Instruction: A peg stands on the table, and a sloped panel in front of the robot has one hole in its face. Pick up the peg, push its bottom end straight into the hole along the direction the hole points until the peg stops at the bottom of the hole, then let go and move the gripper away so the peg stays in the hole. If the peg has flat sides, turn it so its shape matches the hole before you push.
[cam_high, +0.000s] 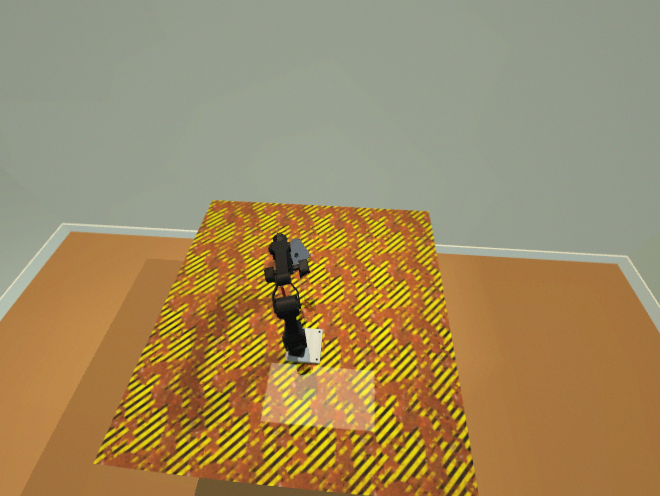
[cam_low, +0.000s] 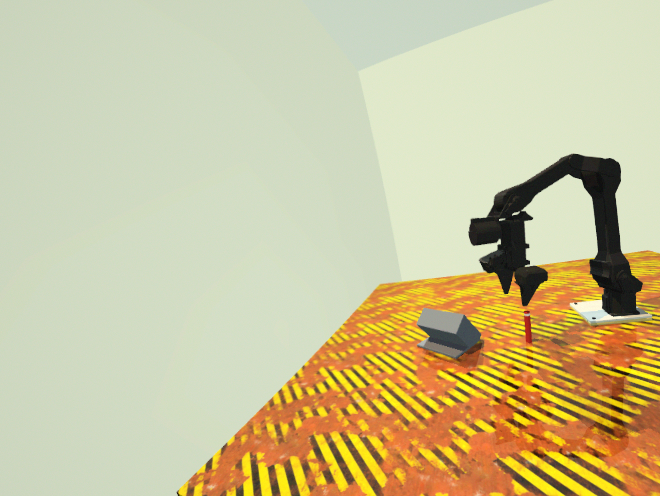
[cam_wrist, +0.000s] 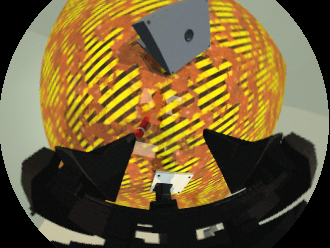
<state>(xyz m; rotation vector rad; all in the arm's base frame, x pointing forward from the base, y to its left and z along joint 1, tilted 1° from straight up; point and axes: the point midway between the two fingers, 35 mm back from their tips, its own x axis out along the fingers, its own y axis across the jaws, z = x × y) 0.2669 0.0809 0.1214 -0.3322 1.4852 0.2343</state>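
My gripper tip is 40 mm to the right of the red peg, 40 mm above it and 20 mm past it. The rest, counted from my gripper tip: grey sloped panel 180 mm ahead, 60 mm below, 30 mm to the left.
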